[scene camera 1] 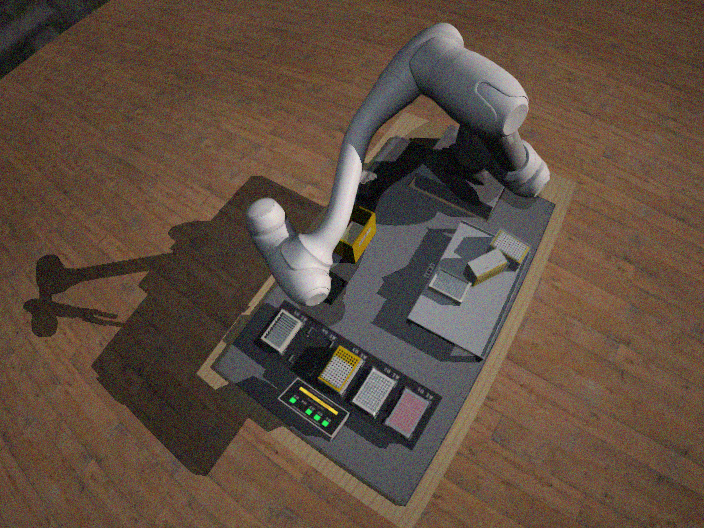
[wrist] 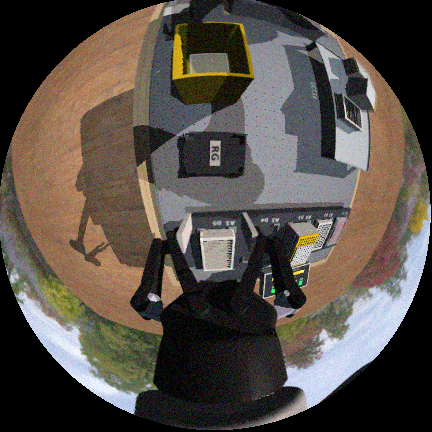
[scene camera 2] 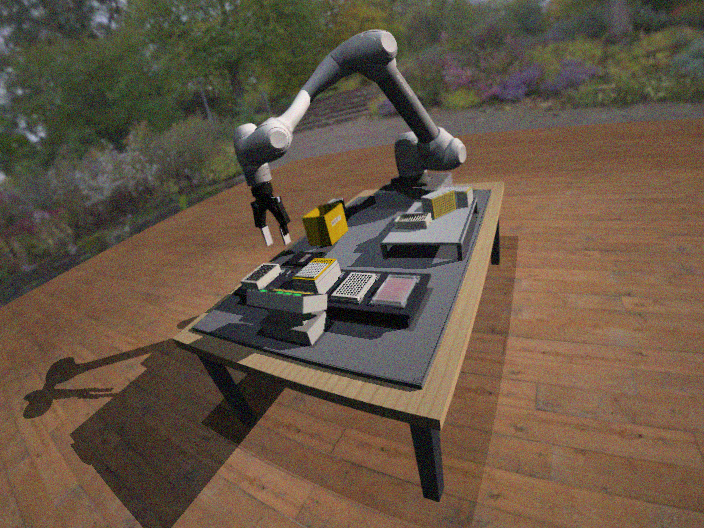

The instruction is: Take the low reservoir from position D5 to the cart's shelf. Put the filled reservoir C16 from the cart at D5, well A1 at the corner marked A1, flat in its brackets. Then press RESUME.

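Frame: origin at the arm's base, x right, y ahead, z up, level; metres.
Seen in the pictures: gripper, fingertip midpoint: (wrist: 216, 220) (scene camera 2: 278, 243); arm's base, link origin: (scene camera 1: 470, 163) (scene camera 2: 414, 182).
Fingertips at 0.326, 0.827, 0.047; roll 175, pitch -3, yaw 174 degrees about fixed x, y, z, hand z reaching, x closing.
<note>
Pixels of each thing's top centre, then the offset from my fingertips to it, as dx, dy, dz. "spot": a spot on its surface instead.
- low reservoir, top centre: (wrist: 217, 255) (scene camera 1: 280, 329) (scene camera 2: 260, 272) +0.007, +0.134, -0.044
- raised grey cart, top centre: (scene camera 1: 472, 283) (scene camera 2: 433, 217) (wrist: 355, 106) -0.512, -0.314, -0.060
- pale ribbed reservoir, top centre: (scene camera 1: 450, 284) (scene camera 2: 412, 217) (wrist: 353, 112) -0.441, -0.265, -0.035
- button panel, surface spot: (scene camera 2: 283, 300) spot: -0.259, +0.349, +0.005
- yellow bin, top centre: (wrist: 210, 42) (scene camera 1: 350, 222) (scene camera 2: 322, 210) -0.028, -0.315, +0.009
- black RG nest, top centre: (wrist: 214, 152) (scene camera 1: 324, 282) (scene camera 2: 304, 256) -0.017, -0.107, -0.112
- tall yellow-white rack, top centre: (scene camera 2: 314, 267) (scene camera 1: 339, 368) (wrist: 303, 252) -0.240, +0.156, -0.010
- white plate, top centre: (scene camera 2: 354, 284) (scene camera 1: 373, 391) (wrist: 320, 236) -0.363, +0.168, -0.061
- pink plate, top centre: (scene camera 2: 394, 287) (scene camera 1: 407, 412) (wrist: 337, 232) -0.487, +0.179, -0.061
My gripper (scene camera 2: 276, 236) (wrist: 216, 220) is open with nothing between its fingers, high above the deck near D5; the arm hides it in scene camera 1. The low reservoir (scene camera 1: 282, 330) (scene camera 2: 261, 276) (wrist: 217, 253), pale with a ribbed inside, lies at D5, apart from the fingertips. The raised grey cart (scene camera 1: 435, 318) (scene camera 2: 423, 235) (wrist: 348, 150) bears another pale ribbed reservoir (scene camera 1: 449, 285) (scene camera 2: 413, 221) (wrist: 351, 113); no C16 label is readable. The button panel (scene camera 1: 318, 400) (scene camera 2: 283, 300) (wrist: 295, 276) has a yellow bar and several green lights; I cannot read which is RESUME.
A yellow bin (scene camera 1: 365, 238) (scene camera 2: 326, 225) (wrist: 212, 89) and a black RG nest (wrist: 231, 155) stand behind the deck. A tall yellow-white rack (scene camera 1: 340, 369) (scene camera 2: 316, 275) (wrist: 304, 246), a white plate (scene camera 1: 374, 391) (scene camera 2: 355, 285) and a pink plate (scene camera 1: 407, 412) (scene camera 2: 396, 289) stand in the deck row. Boxes (scene camera 1: 486, 265) (scene camera 2: 442, 202) stand on the cart.
</note>
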